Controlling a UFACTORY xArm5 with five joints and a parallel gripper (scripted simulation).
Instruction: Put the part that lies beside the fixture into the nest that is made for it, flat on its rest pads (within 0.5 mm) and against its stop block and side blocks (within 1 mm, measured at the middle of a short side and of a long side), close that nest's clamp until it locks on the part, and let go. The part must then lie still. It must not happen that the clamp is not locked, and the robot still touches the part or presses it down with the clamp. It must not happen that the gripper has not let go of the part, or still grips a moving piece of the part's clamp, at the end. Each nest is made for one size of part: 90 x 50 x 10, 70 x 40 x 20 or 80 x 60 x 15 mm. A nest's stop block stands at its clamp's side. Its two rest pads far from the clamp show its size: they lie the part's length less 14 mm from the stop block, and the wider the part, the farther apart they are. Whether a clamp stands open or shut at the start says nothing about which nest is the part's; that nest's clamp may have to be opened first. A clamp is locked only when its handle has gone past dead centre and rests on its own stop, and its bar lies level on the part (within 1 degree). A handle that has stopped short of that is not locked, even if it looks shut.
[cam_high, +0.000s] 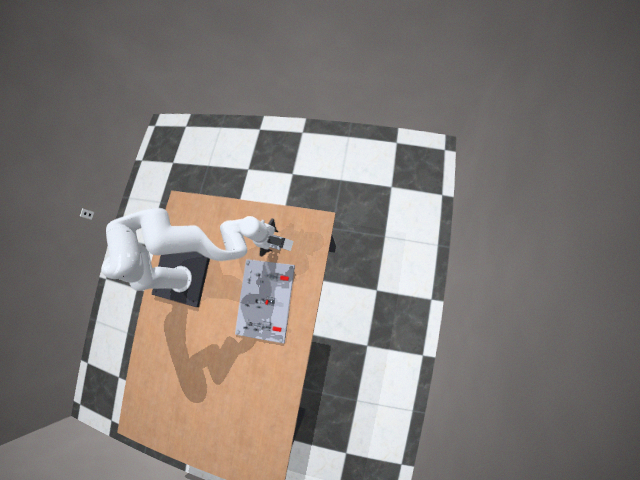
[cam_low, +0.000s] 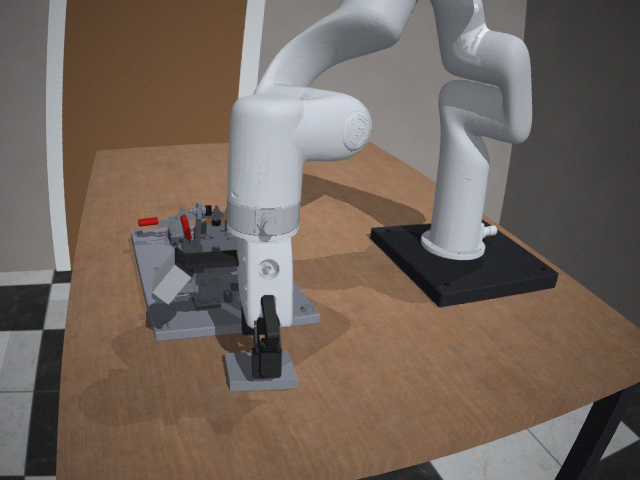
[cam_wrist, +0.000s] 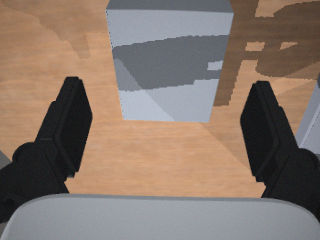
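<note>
Right now my hand is 30 mm above the grey rectangular part. From my hand the other things lie so: grey fixture plate (270 mm to the right, 30 mm below, 10 mm behind).
</note>
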